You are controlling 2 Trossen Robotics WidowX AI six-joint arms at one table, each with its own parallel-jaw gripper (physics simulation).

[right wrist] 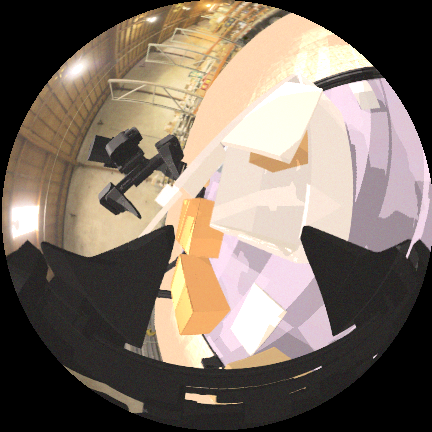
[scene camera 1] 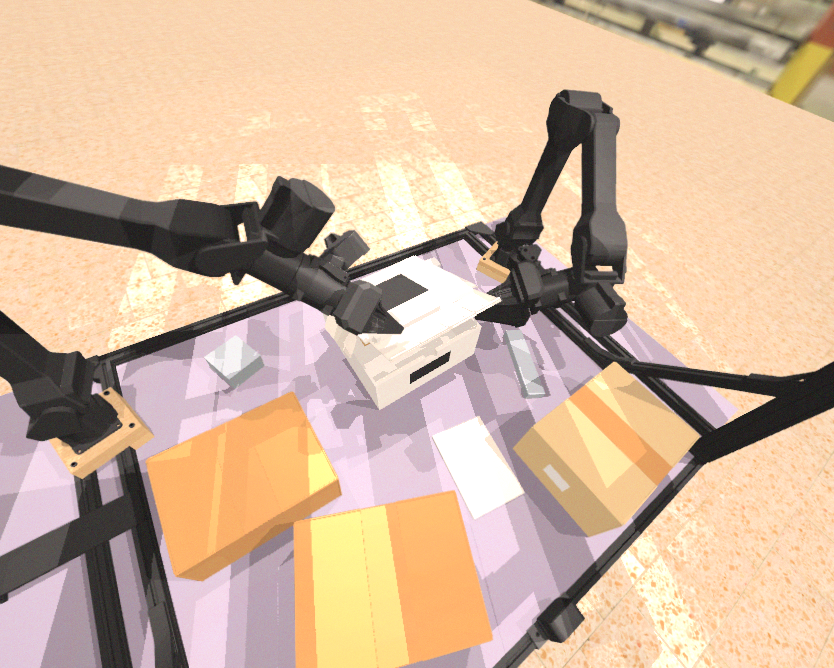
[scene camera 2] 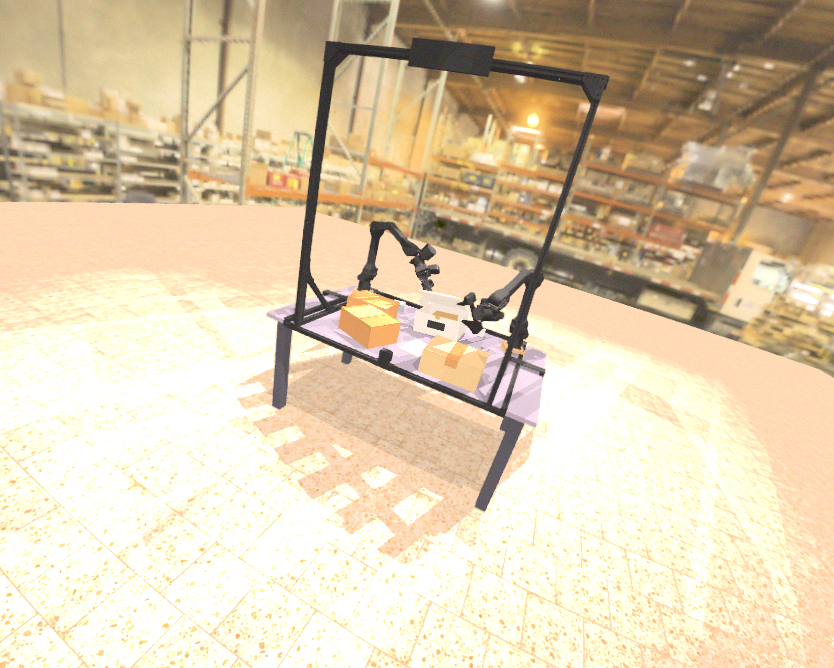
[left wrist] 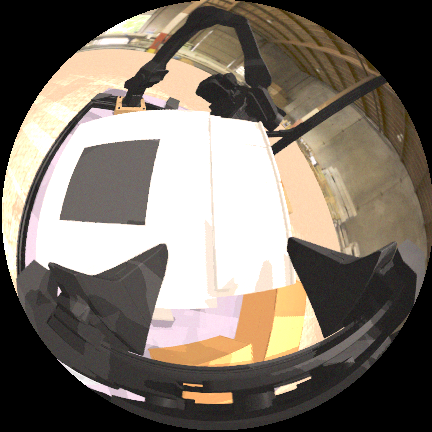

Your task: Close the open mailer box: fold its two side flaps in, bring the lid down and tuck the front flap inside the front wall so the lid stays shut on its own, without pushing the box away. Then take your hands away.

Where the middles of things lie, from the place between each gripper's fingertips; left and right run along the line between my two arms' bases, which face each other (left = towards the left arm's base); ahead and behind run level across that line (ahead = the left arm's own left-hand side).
I see the small parcel (right wrist: 300, 157) 16 cm ahead of my right hand, 9 cm to the left of it and 12 cm below it. Also, from my right hand: tan taped box (scene camera 1: 601, 453): 29 cm behind, 9 cm to the right, 11 cm below.
I see the small parcel 150 mm ahead of my left hand, 70 mm to the right of it and 160 mm below it. The rest, counted from my left hand: tan taped box 300 mm behind, 260 mm to the right, 150 mm below.
